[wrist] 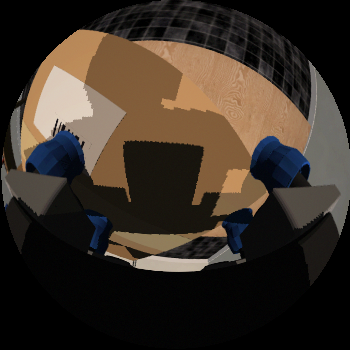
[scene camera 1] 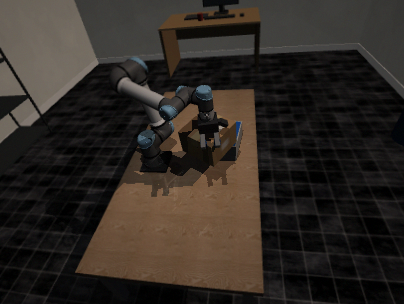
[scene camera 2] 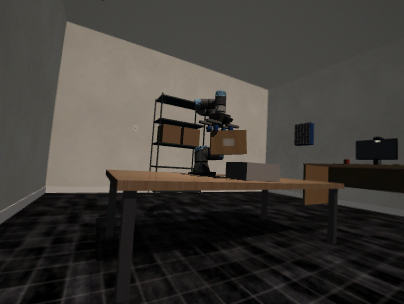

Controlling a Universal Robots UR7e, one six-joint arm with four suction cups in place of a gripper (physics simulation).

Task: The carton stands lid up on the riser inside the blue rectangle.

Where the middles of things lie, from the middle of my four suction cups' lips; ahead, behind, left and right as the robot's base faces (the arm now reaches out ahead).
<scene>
My suction cup is 10 mm past the brown carton (scene camera 1: 189, 135), 80 mm to the right of it and 80 mm above it. From my suction cup the other things lie so: grey riser (scene camera 2: 248, 171) (60 mm ahead, 290 mm to the left, 270 mm below).
</scene>
